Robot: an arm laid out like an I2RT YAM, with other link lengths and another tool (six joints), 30 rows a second.
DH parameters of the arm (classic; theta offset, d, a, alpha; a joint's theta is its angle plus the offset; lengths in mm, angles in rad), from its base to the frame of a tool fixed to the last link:
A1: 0 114.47 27.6 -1.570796
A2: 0 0 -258.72 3.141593
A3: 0.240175 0 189.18 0
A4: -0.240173 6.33 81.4 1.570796
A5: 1.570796 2.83 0 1.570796
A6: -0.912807 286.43 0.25 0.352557
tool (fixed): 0 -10.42 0 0
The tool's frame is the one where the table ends.
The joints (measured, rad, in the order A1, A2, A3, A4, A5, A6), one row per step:
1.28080, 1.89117, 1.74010, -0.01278, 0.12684, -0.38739
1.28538, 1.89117, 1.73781, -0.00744, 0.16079, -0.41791
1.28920, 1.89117, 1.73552, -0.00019, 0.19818, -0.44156
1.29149, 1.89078, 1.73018, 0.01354, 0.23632, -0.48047
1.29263, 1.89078, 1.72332, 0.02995, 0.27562, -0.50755
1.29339, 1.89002, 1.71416, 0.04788, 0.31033, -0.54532
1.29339, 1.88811, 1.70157, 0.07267, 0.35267, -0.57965
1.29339, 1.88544, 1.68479, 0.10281, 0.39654, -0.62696
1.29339, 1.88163, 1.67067, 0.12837, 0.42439, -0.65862
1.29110, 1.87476, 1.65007, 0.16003, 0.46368, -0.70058
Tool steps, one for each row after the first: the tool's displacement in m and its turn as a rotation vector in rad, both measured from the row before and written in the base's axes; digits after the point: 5 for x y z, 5 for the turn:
0.00580, -0.00274, 0.00098, -0.01129, -0.03347, -0.02404
0.00701, -0.00348, 0.00169, -0.00737, -0.02793, -0.02943
0.00799, -0.00410, 0.00264, -0.01161, -0.04173, -0.02968
0.00879, -0.00476, 0.00250, -0.00608, -0.03103, -0.03405
0.00769, -0.00469, 0.00225, -0.01242, -0.03851, -0.02885
0.00961, -0.00652, 0.00352, -0.00740, -0.03671, -0.03811
0.00958, -0.00737, 0.00358, -0.01450, -0.04622, -0.03896
0.00579, -0.00530, 0.00382, -0.00609, -0.03094, -0.02512
0.00903, -0.00905, 0.00433, -0.01128, -0.03908, -0.03868

